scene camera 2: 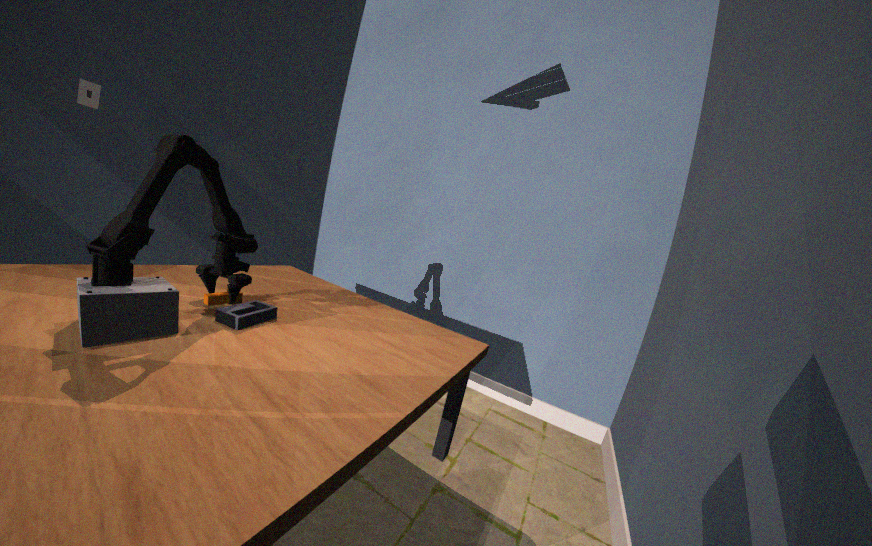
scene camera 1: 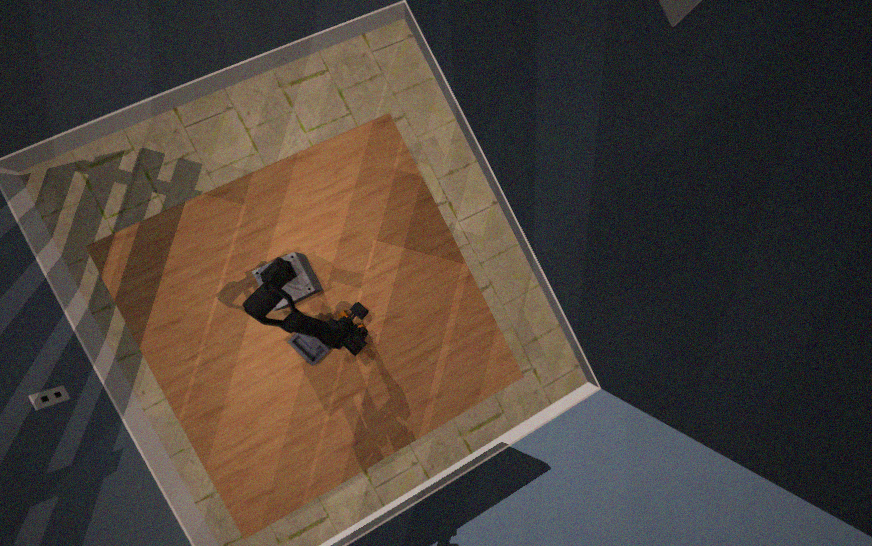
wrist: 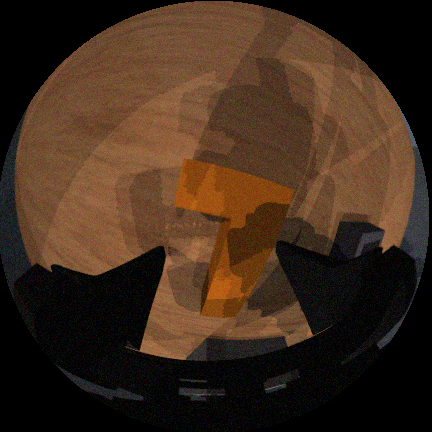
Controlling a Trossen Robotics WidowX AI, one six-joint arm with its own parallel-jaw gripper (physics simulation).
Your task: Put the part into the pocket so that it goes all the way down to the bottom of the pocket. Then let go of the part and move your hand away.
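Frame: origin at the arm's base, x ahead, y left, z up, level; millimetres.
Where they show: gripper, fingertip midpoint: (scene camera 2: 222, 299) (scene camera 1: 351, 321) (wrist: 221, 249); arm's base at its link origin: (scene camera 2: 111, 282) (scene camera 1: 285, 272) (wrist: 220, 395).
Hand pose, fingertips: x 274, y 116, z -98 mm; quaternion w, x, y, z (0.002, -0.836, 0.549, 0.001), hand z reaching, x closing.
Note:
Things, the pixels of their top centre, and the offset from my fingertips. Level surfaces: height alone.
- orange L-shaped part at its top centre: (wrist: 216, 266) (scene camera 2: 221, 292) (scene camera 1: 351, 321) dx +0, dy +6, dz +23 mm
- dark grey block with the pocket, top centre: (wrist: 354, 282) (scene camera 2: 248, 307) (scene camera 1: 308, 346) dx +15, dy -180, dz +30 mm
- wooden table at its surface level: dz -7 mm
The orange L-shaped part (scene camera 1: 344, 315) (scene camera 2: 209, 299) (wrist: 205, 187) lies flat on the table. In the wrist view its long leg runs down between the fingers and its short leg points left. My gripper (scene camera 1: 357, 326) (scene camera 2: 222, 297) (wrist: 221, 249) is open and low, pointing down, with one finger on each side of the long leg; nothing is gripped. The dark grey block with the pocket (scene camera 1: 301, 353) (scene camera 2: 254, 318) (wrist: 346, 239) sits on the table near the part, beyond the right finger in the wrist view. The arm hides part of the block in scene camera 1.
The grey box under the arm's base (scene camera 1: 303, 282) (scene camera 2: 128, 316) (wrist: 245, 348) stands on the wooden table (scene camera 1: 411, 308) (scene camera 2: 160, 450), behind the part and the block. The arm arches over from it. Shadows of the arm fall on the table.

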